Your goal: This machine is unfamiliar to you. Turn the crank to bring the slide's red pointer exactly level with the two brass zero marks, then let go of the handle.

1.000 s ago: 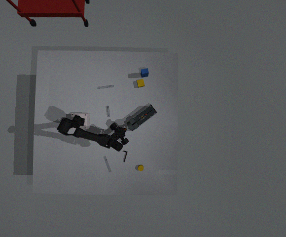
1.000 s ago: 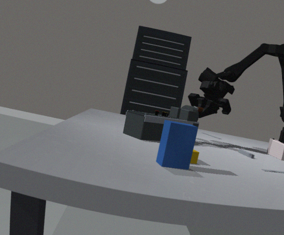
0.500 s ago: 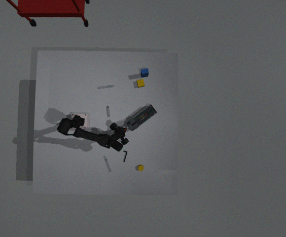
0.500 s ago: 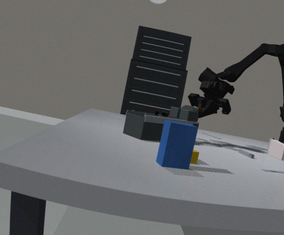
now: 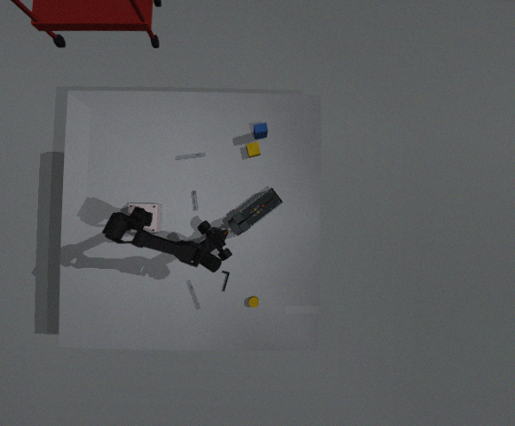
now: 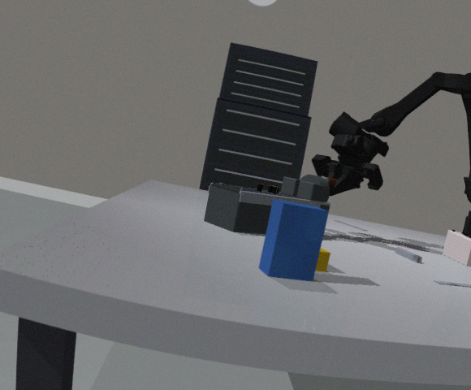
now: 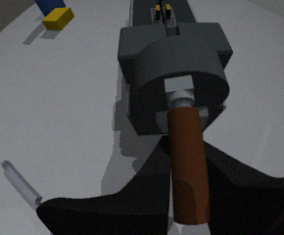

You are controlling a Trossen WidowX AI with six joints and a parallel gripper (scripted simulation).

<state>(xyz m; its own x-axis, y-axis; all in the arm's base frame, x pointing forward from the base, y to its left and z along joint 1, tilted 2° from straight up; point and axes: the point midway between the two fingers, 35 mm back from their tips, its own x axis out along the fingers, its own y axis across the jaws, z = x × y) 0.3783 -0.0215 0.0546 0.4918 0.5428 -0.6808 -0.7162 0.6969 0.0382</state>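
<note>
Now: gripper tip 1 cm past the brown crank handle, 1 cm to the left of it and 3 cm below it. From my gripper tip the other things lie so: red pointer 15 cm ahead, 14 cm to the left, 1 cm below; then black hex key 2 cm ahead, 23 cm to the right, 9 cm below; then yellow block 6 cm ahead, 42 cm to the left, 8 cm below.
</note>
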